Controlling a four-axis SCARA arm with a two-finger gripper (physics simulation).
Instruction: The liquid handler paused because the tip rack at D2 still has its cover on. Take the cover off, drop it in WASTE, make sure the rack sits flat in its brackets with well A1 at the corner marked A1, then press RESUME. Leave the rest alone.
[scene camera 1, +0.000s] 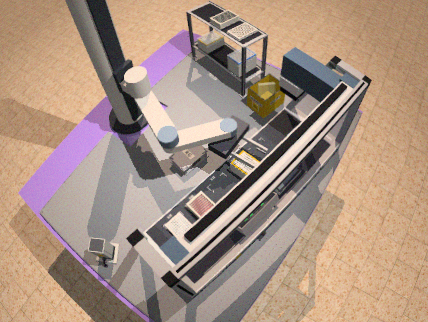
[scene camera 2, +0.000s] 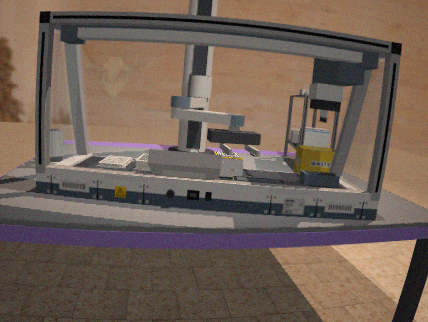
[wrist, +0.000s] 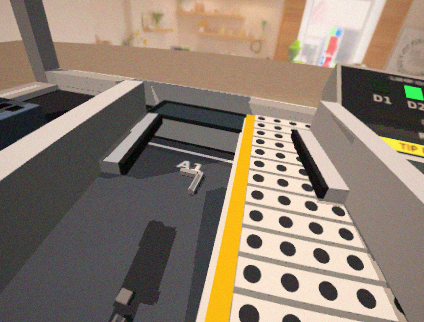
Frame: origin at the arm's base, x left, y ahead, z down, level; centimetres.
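Seen in the pictures: gripper, between the fingertips: (scene camera 1: 261, 159) (scene camera 2: 244, 153) (wrist: 228, 110); arm's base, origin of its link: (scene camera 1: 131, 115).
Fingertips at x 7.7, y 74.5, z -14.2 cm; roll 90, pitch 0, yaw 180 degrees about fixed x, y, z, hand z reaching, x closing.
Note:
Offsets run from my fingertips to a thing's top centre. "*": to the spot under its first point.
My gripper (scene camera 1: 250, 149) (scene camera 2: 239, 151) (wrist: 228, 110) is drawn in to a narrow setting and empty, with a gap between its two jaws. It hangs above the deck, its right jaw over a white tip rack (scene camera 1: 245, 162) (scene camera 2: 231, 167) (wrist: 285, 221) with a yellow edge. Rows of round holes show on the rack; no opaque cover shows over them. Its A1 well and seating cannot be told. An A1 corner mark {* dz +7.8, dx +2.8, dy +5.4 cm} (wrist: 189, 166) lies on the dark slot beside it. The yellow WASTE bin {dz -0.6, dx +36.5, dy -18.1 cm} (scene camera 1: 265, 104) (scene camera 2: 314, 161) holds something pale. The status screen {* dz +1.7, dx -12.6, dy +7.5 cm} (wrist: 375, 117) shows D2 in green; RESUME is not readable.
A reddish plate {dz +4.6, dx -29.2, dy -8.4 cm} (scene camera 1: 201, 204) and a white plate (scene camera 1: 177, 225) (scene camera 2: 116, 161) sit on the deck. The gantry beam {* dz -37.9, dx -16.0, dy +12.5 cm} (scene camera 1: 280, 155) (scene camera 2: 215, 22) spans above it. A blue-grey pipetting head (scene camera 1: 310, 72) (scene camera 2: 338, 71) is at the waste end. A shelf rack {* dz -6.6, dx +34.5, dy -30.2 cm} (scene camera 1: 244, 70) stands behind the bin.

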